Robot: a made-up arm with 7 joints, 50 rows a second.
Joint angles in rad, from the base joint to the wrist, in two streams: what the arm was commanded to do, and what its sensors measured. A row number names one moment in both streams.
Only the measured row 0 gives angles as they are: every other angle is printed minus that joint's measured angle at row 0.
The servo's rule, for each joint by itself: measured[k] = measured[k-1] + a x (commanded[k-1-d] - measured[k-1]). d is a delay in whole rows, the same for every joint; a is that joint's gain. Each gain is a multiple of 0.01, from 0.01 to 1. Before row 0 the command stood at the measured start. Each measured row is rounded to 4 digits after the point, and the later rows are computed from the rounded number. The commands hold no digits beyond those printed.
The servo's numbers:
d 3
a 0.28 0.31 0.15 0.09 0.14 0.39 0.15
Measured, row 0: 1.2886 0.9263 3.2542 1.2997 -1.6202 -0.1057 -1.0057
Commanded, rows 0 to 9: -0.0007 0.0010 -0.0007 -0.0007 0.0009 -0.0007 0.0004; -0.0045 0.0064 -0.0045 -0.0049 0.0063 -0.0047 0.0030; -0.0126 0.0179 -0.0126 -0.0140 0.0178 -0.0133 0.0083; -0.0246 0.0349 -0.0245 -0.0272 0.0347 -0.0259 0.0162; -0.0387 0.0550 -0.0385 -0.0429 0.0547 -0.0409 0.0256; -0.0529 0.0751 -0.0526 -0.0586 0.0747 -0.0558 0.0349; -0.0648 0.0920 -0.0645 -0.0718 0.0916 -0.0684 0.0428; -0.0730 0.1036 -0.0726 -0.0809 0.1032 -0.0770 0.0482; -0.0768 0.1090 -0.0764 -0.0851 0.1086 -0.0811 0.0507; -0.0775 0.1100 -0.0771 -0.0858 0.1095 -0.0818 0.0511
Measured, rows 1 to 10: 0.0000 0.0000 0.0000 0.0000 0.0000 0.0000 0.0000; 0.0000 0.0000 0.0000 0.0000 0.0000 0.0000 0.0000; 0.0000 0.0000 0.0000 0.0000 0.0000 0.0000 0.0000; -0.0002 0.0003 -0.0001 -0.0001 0.0001 -0.0003 0.0001; -0.0014 0.0022 -0.0008 -0.0005 0.0010 -0.0020 0.0005; -0.0045 0.0071 -0.0026 -0.0017 0.0034 -0.0064 0.0017; -0.0101 0.0157 -0.0059 -0.0040 0.0078 -0.0140 0.0039; -0.0181 0.0279 -0.0108 -0.0075 0.0144 -0.0245 0.0072; -0.0278 0.0425 -0.0171 -0.0121 0.0228 -0.0367 0.0114; -0.0382 0.0578 -0.0242 -0.0175 0.0324 -0.0491 0.0161
